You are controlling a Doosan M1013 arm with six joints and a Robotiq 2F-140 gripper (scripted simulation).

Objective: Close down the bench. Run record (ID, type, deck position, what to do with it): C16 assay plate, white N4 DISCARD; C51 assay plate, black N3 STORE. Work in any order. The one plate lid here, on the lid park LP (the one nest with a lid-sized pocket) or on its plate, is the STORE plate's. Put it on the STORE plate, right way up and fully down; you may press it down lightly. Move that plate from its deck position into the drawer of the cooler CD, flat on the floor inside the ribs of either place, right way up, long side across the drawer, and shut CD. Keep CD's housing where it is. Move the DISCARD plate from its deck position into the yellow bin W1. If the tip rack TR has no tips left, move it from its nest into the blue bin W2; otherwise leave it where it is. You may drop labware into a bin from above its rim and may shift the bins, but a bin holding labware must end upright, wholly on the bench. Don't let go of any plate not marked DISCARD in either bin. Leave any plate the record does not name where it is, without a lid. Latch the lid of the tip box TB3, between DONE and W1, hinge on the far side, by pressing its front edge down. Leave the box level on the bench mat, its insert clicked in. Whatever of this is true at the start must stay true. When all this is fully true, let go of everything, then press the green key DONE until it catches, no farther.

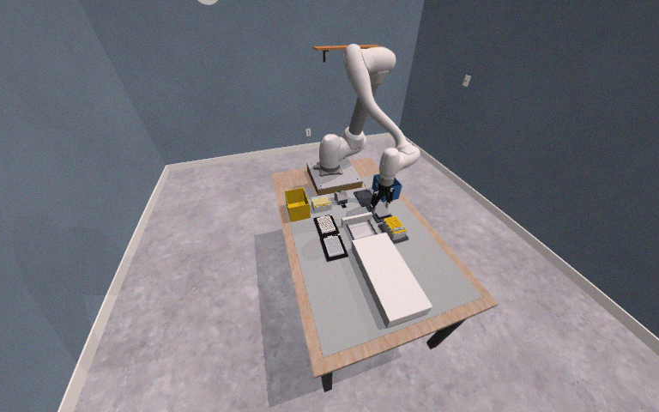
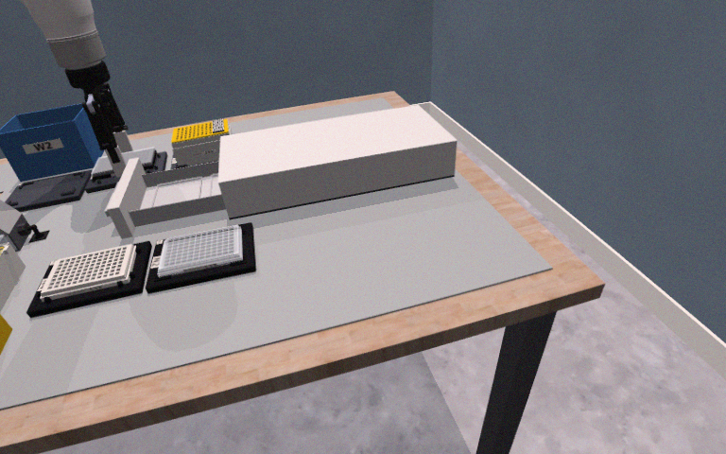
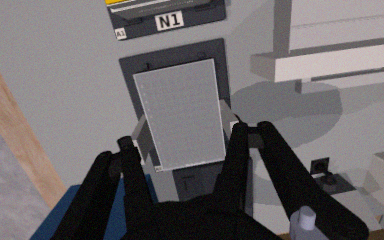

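Right now the cooler drawer is 18 cm ahead of my hand, 17 cm to the right of it and 2 cm below it. From my hand the other things lie so: grey plate lid 1 cm below; then black plate 2 cm below; then yellow tip rack TR 17 cm ahead, 1 cm to the left, 1 cm above.
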